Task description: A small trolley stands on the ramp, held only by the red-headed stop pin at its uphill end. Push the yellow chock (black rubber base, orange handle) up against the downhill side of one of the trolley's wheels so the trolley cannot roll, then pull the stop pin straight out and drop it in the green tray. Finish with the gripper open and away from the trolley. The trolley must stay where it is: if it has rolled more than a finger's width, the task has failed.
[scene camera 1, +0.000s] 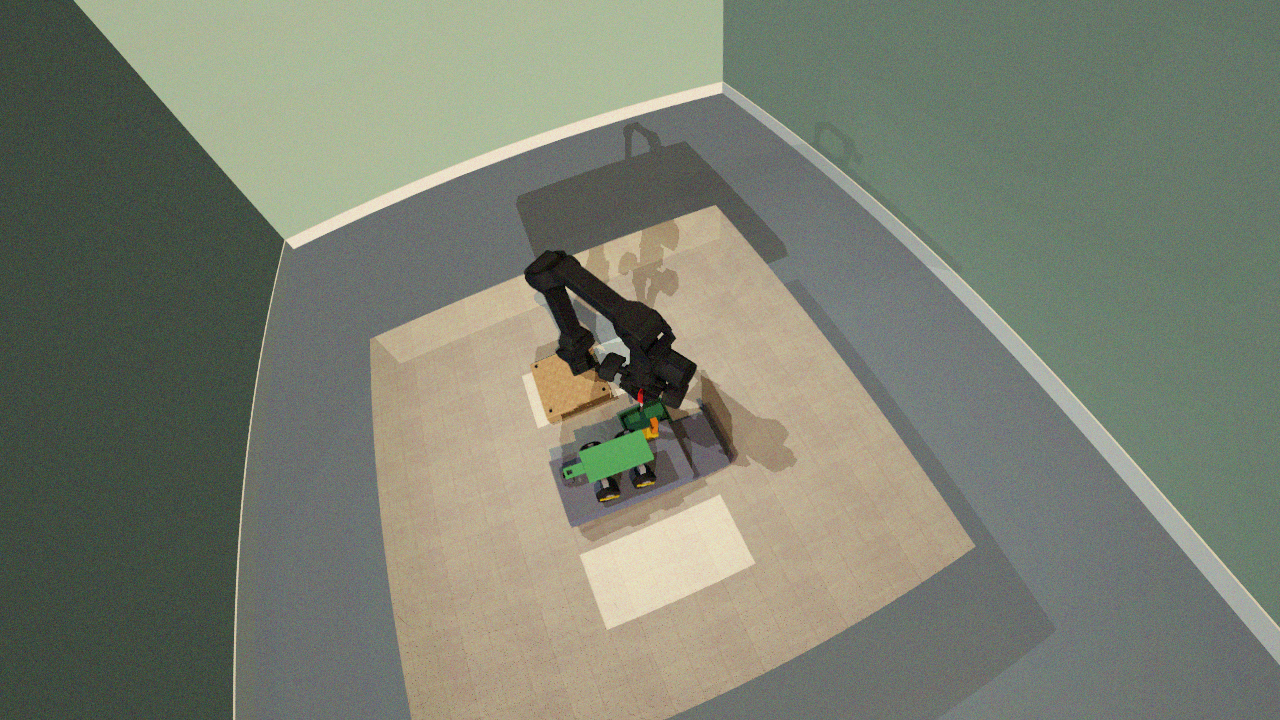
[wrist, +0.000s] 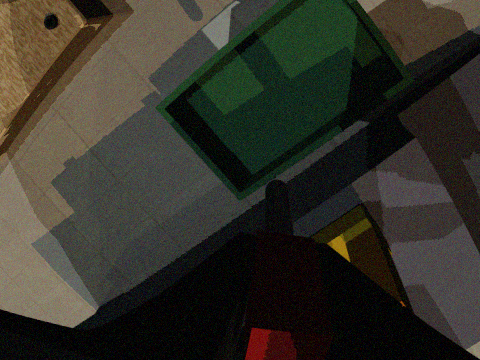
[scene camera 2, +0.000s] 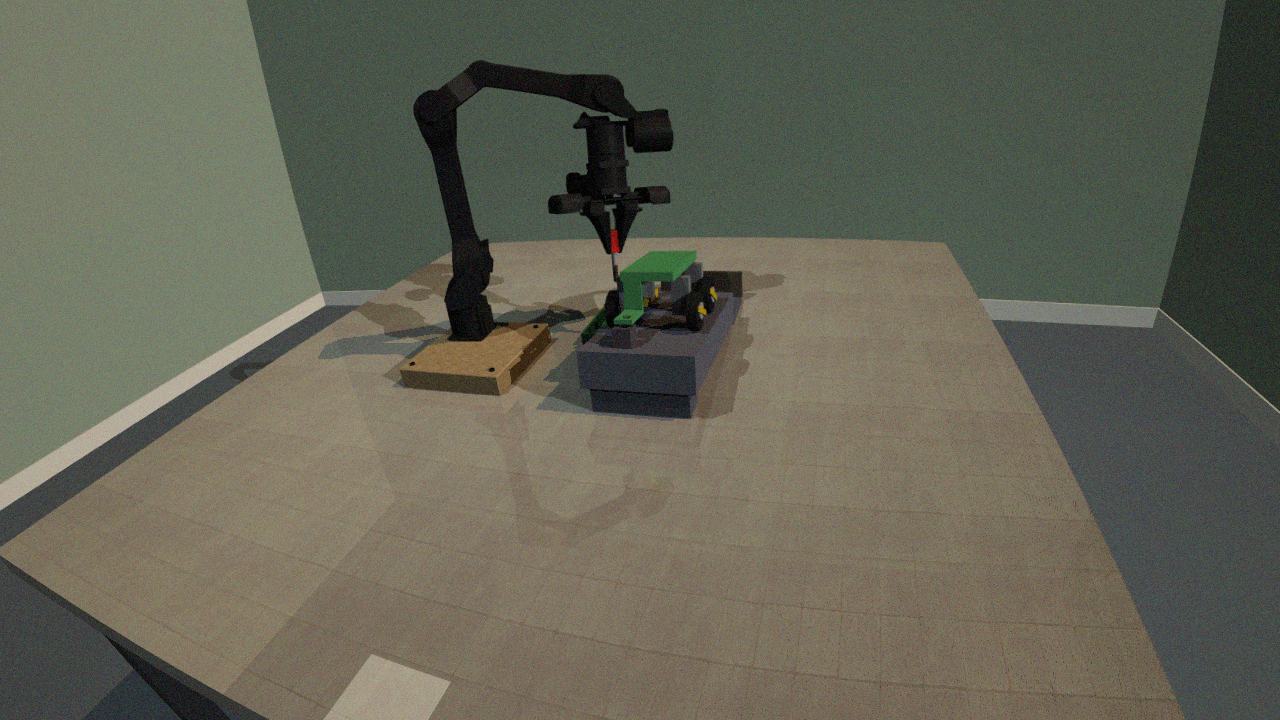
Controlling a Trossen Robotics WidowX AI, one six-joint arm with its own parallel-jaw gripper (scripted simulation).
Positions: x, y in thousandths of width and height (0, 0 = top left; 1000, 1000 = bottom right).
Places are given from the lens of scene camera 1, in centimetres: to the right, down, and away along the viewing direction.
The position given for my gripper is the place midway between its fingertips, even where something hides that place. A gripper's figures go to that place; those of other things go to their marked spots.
my gripper (scene camera 1: 501, 556): 0, 9, 100
green-topped trolley (scene camera 1: 491, 623): -2, 18, 92
grey ramp (scene camera 1: 525, 651): 7, 24, 98
green tray (scene camera 1: 498, 584): -1, 15, 112
The marked spots on the grey ramp and the green tray are 18 cm apart.
